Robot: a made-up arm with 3 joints. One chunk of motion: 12 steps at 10 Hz.
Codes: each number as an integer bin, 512 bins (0 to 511) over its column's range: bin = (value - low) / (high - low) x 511, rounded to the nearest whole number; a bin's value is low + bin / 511 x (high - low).
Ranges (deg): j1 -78..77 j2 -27..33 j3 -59..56
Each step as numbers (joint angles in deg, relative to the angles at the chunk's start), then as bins.
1 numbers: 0.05 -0.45 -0.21
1 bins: 257 226 261
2 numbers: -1.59 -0.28 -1.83
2 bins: 252 228 254
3 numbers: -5.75 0.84 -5.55
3 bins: 238 237 238
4 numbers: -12.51 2.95 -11.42
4 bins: 216 255 211
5 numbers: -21.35 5.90 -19.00
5 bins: 187 280 178
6 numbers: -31.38 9.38 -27.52
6 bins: 154 310 140
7 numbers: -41.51 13.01 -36.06
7 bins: 120 341 102
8 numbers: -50.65 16.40 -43.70
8 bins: 90 370 68
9 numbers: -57.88 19.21 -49.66
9 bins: 66 394 42
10 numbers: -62.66 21.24 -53.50
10 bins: 51 411 24
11 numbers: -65.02 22.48 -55.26
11 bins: 43 421 17
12 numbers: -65.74 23.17 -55.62
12 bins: 40 427 15
